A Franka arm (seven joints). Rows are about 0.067 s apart.
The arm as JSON. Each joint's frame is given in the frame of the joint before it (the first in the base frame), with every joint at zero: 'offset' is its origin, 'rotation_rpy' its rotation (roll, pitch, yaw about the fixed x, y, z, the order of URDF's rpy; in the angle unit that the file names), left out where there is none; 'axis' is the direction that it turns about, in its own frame. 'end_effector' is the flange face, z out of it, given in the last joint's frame.
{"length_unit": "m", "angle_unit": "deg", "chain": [
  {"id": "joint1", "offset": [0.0, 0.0, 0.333], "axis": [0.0, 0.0, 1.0]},
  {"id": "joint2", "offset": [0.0, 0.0, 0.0], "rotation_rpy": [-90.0, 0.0, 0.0], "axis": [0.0, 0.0, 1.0]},
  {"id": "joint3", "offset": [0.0, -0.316, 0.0], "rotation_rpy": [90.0, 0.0, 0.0], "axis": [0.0, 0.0, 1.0]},
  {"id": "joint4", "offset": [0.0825, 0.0, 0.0], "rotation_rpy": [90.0, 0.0, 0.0], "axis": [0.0, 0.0, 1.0]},
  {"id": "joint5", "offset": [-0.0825, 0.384, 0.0], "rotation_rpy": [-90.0, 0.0, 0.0], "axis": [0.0, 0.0, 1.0]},
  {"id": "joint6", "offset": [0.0, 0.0, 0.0], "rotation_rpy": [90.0, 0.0, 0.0], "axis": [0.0, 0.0, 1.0]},
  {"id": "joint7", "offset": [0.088, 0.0, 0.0], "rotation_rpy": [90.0, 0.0, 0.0], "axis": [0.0, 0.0, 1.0]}
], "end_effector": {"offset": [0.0, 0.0, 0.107]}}
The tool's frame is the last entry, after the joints.
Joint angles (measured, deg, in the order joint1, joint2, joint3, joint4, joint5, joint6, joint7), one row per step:
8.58, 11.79, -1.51, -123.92, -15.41, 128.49, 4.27
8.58, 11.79, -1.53, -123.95, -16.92, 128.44, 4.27
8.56, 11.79, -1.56, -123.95, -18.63, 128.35, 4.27
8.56, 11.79, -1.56, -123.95, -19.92, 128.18, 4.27
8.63, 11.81, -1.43, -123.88, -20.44, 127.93, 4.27
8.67, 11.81, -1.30, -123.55, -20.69, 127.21, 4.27
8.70, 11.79, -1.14, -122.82, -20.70, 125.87, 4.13
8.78, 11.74, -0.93, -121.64, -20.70, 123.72, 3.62
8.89, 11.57, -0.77, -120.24, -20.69, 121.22, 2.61
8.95, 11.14, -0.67, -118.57, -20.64, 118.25, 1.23
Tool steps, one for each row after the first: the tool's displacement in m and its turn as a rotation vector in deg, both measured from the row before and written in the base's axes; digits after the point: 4 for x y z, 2 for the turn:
0.0000, -0.0010, -0.0001, -1.07, -0.05, 1.05
0.0002, -0.0014, 0.0001, -1.22, -0.06, 1.16
-0.0001, -0.0008, 0.0000, -0.95, 0.05, 0.88
-0.0002, 0.0014, 0.0001, -0.42, 0.14, 0.51
0.0005, 0.0010, 0.0015, -0.37, 0.30, 0.17
0.0015, 0.0009, 0.0038, -0.36, 0.50, -0.01
0.0024, 0.0014, 0.0064, -0.54, 0.86, 0.22
0.0028, 0.0010, 0.0089, -0.56, 1.00, 0.56
0.0032, -0.0003, 0.0131, -0.56, 1.03, 0.62

